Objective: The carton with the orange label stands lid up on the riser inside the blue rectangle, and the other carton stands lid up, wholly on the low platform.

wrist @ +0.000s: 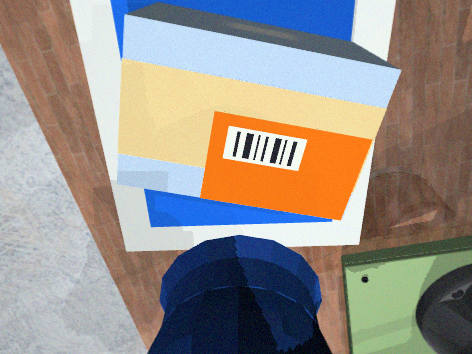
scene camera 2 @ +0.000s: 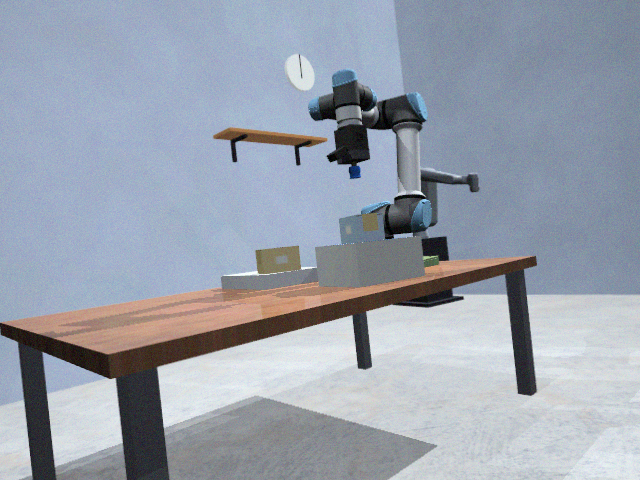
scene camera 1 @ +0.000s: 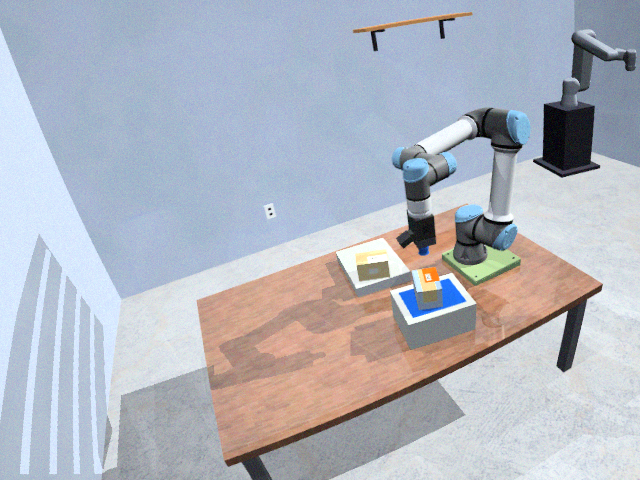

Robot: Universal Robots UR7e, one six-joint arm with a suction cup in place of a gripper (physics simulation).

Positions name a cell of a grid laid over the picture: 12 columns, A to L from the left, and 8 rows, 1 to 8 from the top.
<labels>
low white platform: scene camera 2 E5; scene camera 1 H5; not seen in the wrist view (out of frame)
</labels>
